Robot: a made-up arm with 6 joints. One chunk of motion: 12 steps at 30 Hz.
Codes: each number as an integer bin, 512 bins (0 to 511) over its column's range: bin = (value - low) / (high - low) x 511, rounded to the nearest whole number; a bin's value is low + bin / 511 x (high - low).
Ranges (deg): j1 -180.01..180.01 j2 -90..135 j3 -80.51..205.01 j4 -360.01..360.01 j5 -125..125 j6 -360.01..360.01
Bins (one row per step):
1: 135 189 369 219 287 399
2: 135 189 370 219 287 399
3: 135 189 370 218 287 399
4: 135 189 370 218 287 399
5: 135 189 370 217 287 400
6: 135 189 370 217 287 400
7: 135 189 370 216 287 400
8: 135 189 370 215 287 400
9: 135 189 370 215 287 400
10: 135 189 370 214 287 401
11: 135 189 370 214 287 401
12: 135 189 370 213 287 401
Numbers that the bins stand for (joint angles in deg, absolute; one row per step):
1: -84.90 -6.78 125.67 -51.43 15.41 202.20
2: -84.90 -6.78 126.23 -51.43 15.41 202.20
3: -84.90 -6.78 126.23 -52.84 15.41 202.20
4: -84.90 -6.78 126.23 -52.84 15.41 202.20
5: -84.90 -6.78 126.23 -54.25 15.41 203.61
6: -84.90 -6.78 126.23 -54.25 15.41 203.61
7: -84.90 -6.78 126.23 -55.66 15.41 203.61
8: -84.90 -6.78 126.23 -57.07 15.41 203.61
9: -84.90 -6.78 126.23 -57.07 15.41 203.61
10: -84.90 -6.78 126.23 -58.48 15.41 205.02
11: -84.90 -6.78 126.23 -58.48 15.41 205.02
12: -84.90 -6.78 126.23 -59.88 15.41 205.02

